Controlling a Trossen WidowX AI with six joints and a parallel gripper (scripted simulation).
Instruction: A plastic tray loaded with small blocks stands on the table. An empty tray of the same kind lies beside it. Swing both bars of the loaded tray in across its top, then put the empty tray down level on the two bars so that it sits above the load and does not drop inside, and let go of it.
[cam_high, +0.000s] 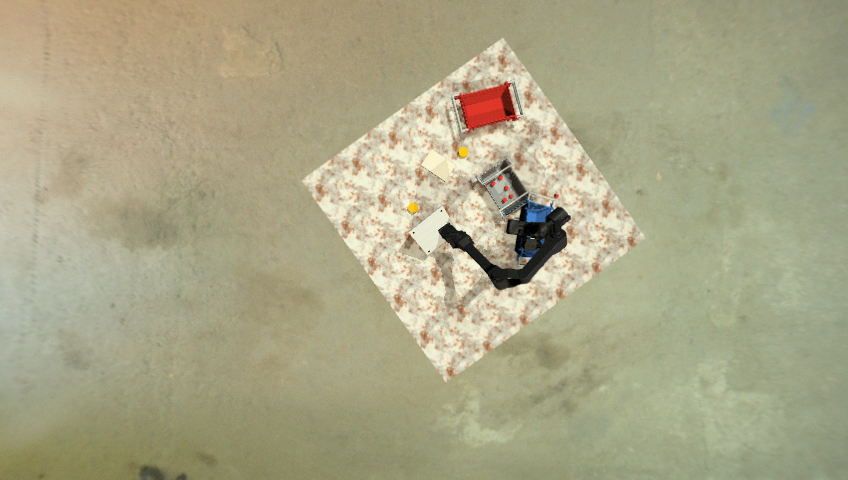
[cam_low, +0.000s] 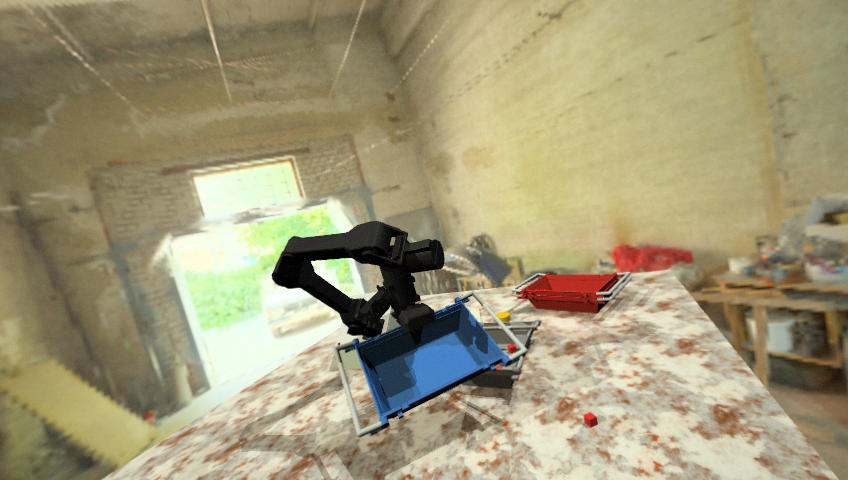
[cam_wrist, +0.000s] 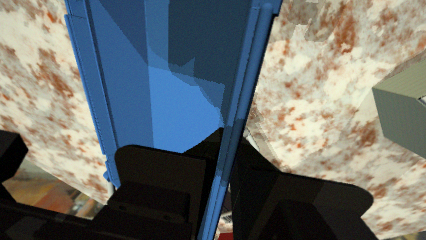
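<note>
Right now my gripper tip is 5 cm short of the blue tray and 5 cm to the left of it. Round my gripper tip: red block 31 cm ahead, 15 cm below; then cream card 10 cm behind, 49 cm to the left, 15 cm below.
</note>
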